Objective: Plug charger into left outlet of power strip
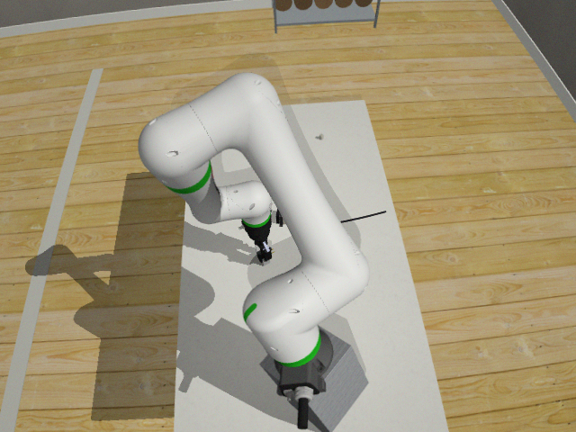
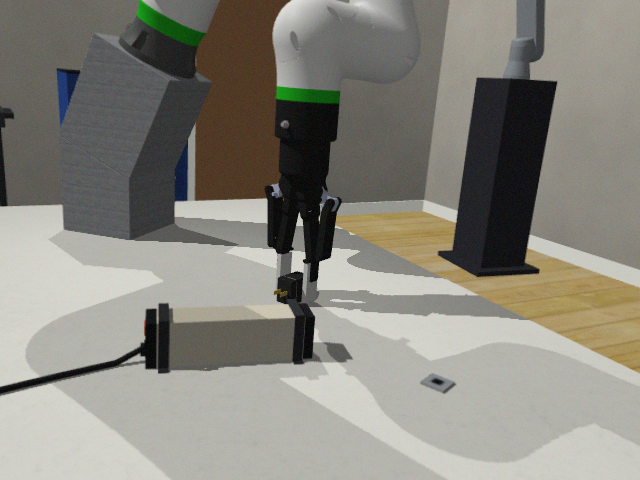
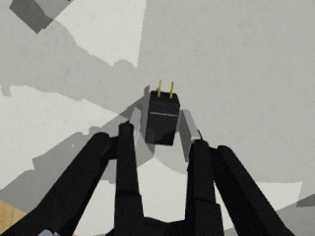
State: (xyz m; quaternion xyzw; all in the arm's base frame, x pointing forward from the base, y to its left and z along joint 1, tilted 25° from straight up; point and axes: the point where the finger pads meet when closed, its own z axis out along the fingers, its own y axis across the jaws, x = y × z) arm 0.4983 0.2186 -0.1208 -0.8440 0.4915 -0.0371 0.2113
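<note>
My gripper is now 2 cm above the black charger, 1 cm to the left of it and 1 cm short of it. From my hand the other things lie so: grey square plate: 29 cm ahead, 8 cm to the left, 3 cm below.
</note>
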